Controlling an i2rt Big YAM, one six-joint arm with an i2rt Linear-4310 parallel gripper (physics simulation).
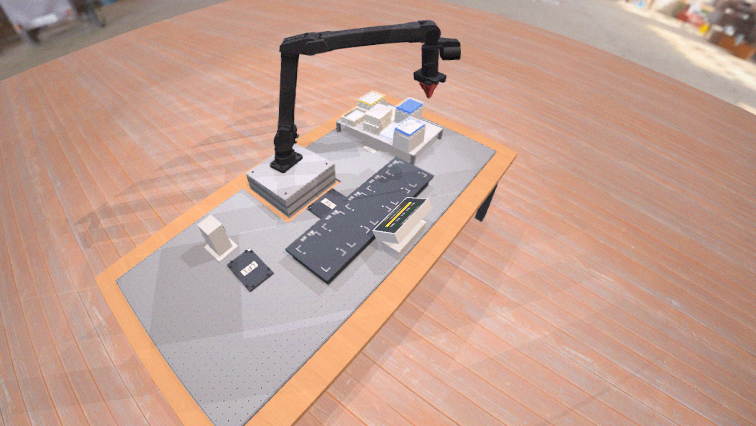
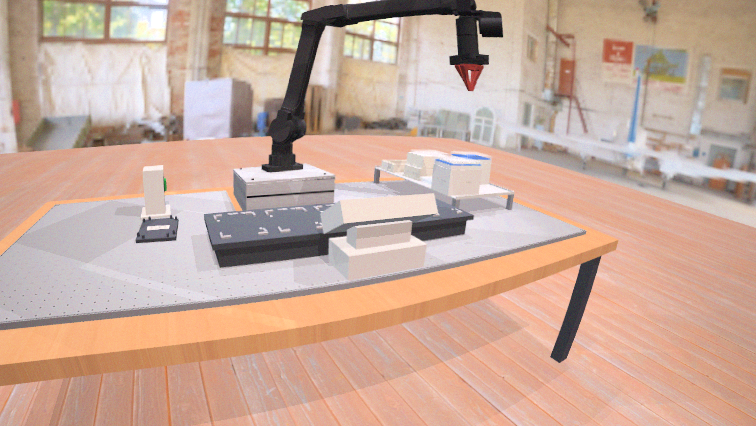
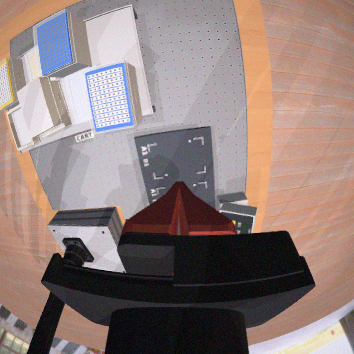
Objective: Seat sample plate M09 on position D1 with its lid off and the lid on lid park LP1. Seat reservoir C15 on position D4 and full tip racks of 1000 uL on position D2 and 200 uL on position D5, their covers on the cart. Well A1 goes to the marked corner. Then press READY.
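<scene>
My gripper (image 1: 429, 95) (image 2: 470, 88) (image 3: 178, 187) is shut and empty, high above the table. The dark deck (image 1: 317, 257) (image 2: 227, 238) (image 3: 175, 142) shows white corner marks and bears no labware. On the cart (image 1: 434, 129) (image 2: 495, 190) (image 3: 111, 32) stand a rack with a solid blue top (image 1: 410, 105) (image 3: 55, 42), a blue-rimmed rack with a white dotted top (image 1: 410, 127) (image 3: 108, 97), a yellow-rimmed rack (image 1: 371, 97) (image 3: 4, 82), and white boxy labware (image 1: 378, 112) (image 3: 37, 104). Lid park LP1 (image 1: 249, 270) (image 2: 157, 228) is bare. Plate and reservoir names are unreadable.
A display (image 1: 404, 215) (image 2: 380, 211) (image 3: 243, 220) stands at the deck's long side. A white post (image 1: 213, 232) (image 2: 153, 190) with a green button (image 2: 165, 184) stands beside LP1. The arm's base block (image 1: 290, 177) (image 2: 283, 191) (image 3: 95, 240) stands across the deck. A small labelled dark pad (image 1: 319, 207) lies between them.
</scene>
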